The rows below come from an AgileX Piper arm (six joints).
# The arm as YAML. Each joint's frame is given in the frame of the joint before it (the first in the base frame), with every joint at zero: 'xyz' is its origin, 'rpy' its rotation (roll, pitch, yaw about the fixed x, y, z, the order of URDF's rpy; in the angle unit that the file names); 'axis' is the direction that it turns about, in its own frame. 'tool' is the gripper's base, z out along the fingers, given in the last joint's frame.
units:
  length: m
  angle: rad
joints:
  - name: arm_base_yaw
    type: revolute
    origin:
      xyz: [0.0, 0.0, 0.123]
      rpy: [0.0, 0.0, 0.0]
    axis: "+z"
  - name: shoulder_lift
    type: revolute
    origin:
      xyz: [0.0, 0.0, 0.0]
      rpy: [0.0, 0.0, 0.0]
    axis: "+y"
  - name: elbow
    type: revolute
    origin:
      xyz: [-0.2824, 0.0, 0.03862]
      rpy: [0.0, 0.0, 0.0]
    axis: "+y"
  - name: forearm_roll
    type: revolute
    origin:
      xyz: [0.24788, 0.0, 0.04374]
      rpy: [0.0, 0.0, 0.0]
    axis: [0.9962, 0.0, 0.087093]
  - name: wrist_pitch
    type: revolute
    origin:
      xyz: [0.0, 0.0, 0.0]
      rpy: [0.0, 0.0, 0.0]
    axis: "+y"
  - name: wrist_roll
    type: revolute
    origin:
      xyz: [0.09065, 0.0, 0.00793]
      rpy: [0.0, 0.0, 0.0]
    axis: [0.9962, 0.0, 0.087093]
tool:
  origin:
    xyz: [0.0, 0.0, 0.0]
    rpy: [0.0, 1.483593, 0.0]
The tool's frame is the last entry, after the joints.
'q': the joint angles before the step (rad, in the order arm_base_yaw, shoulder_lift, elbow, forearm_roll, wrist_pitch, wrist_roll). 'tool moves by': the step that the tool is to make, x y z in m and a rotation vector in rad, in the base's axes. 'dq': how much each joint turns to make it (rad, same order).
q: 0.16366, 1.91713, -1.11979, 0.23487, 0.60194, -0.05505
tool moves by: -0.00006, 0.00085, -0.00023, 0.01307, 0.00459, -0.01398
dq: 0.00001, 0.00103, -0.00003, 0.01657, 0.00095, 0.00351
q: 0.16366, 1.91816, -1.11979, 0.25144, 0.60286, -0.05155
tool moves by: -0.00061, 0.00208, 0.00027, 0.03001, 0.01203, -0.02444
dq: 0.00001, 0.00001, -0.00001, 0.04007, 0.00728, -0.00024
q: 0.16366, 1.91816, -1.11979, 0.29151, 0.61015, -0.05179
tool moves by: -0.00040, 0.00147, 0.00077, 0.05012, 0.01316, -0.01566
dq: -0.00759, 0.00000, -0.00002, 0.07876, 0.01372, -0.04220
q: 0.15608, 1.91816, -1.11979, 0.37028, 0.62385, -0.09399
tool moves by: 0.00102, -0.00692, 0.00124, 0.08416, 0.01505, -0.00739
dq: -0.04177, 0.00198, -0.00001, 0.14040, 0.03639, -0.12250
